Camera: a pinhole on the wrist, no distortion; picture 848 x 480 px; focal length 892.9 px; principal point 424.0 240.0 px. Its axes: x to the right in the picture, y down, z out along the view. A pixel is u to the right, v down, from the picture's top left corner.
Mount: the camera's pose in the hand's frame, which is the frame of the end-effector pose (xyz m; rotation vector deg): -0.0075 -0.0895 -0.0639 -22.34 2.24 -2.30
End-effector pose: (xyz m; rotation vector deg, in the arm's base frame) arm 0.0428 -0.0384 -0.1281 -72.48 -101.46 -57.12
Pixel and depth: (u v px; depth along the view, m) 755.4 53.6 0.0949
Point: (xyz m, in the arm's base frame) -0.0393 -0.0148 -0.1263
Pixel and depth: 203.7 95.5 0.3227
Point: 0.0187 0.1592 -0.3065
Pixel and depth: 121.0 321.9 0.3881
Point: 0.1309 0.1899 -0.3408
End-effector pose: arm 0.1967 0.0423 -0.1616 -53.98 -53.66 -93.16
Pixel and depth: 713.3 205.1 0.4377
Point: 0.2653 0.2858 0.1214
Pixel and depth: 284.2 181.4 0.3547
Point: 0.2693 0.3034 -0.0921
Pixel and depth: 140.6 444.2 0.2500
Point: 0.2918 0.1907 -0.1613
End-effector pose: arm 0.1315 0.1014 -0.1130 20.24 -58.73 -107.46
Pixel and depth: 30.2 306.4 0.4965
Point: 0.0846 0.4359 0.1992
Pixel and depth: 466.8 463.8 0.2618
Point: 0.0697 0.1477 0.0373
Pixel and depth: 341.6 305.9 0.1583
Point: 0.0803 0.1569 -0.0817
